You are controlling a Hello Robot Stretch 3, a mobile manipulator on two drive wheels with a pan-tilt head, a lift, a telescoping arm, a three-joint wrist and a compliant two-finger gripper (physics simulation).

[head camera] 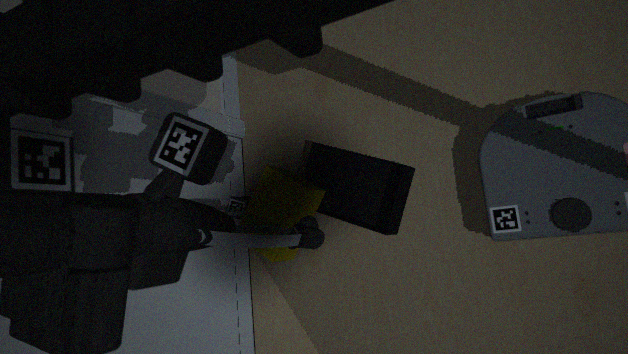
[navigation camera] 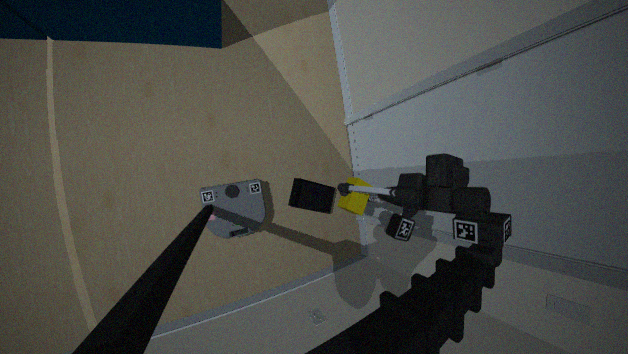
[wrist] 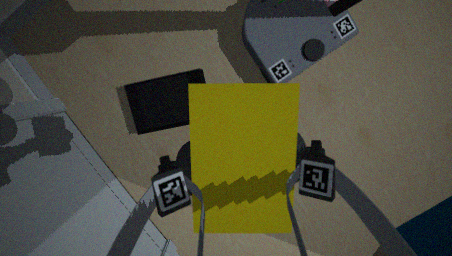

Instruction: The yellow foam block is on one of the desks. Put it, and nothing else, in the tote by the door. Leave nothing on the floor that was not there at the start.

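Frame: origin at the robot's base, x ahead, y left, z up, level; centimetres.
Where they show: gripper, fingertip midpoint: (head camera: 289, 220) (navigation camera: 350, 192); robot's base, origin of the base link: (head camera: 568, 213) (navigation camera: 231, 190).
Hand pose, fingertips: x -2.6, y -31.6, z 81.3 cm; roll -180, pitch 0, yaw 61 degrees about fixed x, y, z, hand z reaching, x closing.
Observation:
Things, the pixels of their top centre, and the offset from my fingertips.
- yellow foam block, middle of its top: (head camera: 268, 213) (navigation camera: 360, 196) dx -0.8, dy +0.6, dz +5.2 cm
- black open box, middle of its top: (head camera: 347, 186) (navigation camera: 315, 196) dx -11.7, dy -22.2, dz -71.2 cm
My gripper (head camera: 285, 217) (navigation camera: 356, 194) (wrist: 239, 153) is shut on the yellow foam block (head camera: 282, 192) (navigation camera: 354, 202) (wrist: 243, 120), with one finger on each side. The block is held above the floor, near the foot of the pale door or wall. A black open box (head camera: 401, 200) (navigation camera: 331, 196) (wrist: 134, 110), which looks like the tote, stands on the floor. In the head and navigation views the block shows beside its near end. In the wrist view the block covers one end of the box. The box's inside is too dark to make out.
My grey base (head camera: 535, 175) (navigation camera: 245, 205) (wrist: 285, 40) is on the floor beyond the box. A pale panel with a seam (head camera: 190, 320) (navigation camera: 500, 125) (wrist: 75, 220) runs beside the arm. A wall with a socket (navigation camera: 316, 316) borders the floor. A dark blue surface (navigation camera: 110, 22) (wrist: 430, 230) lies opposite.

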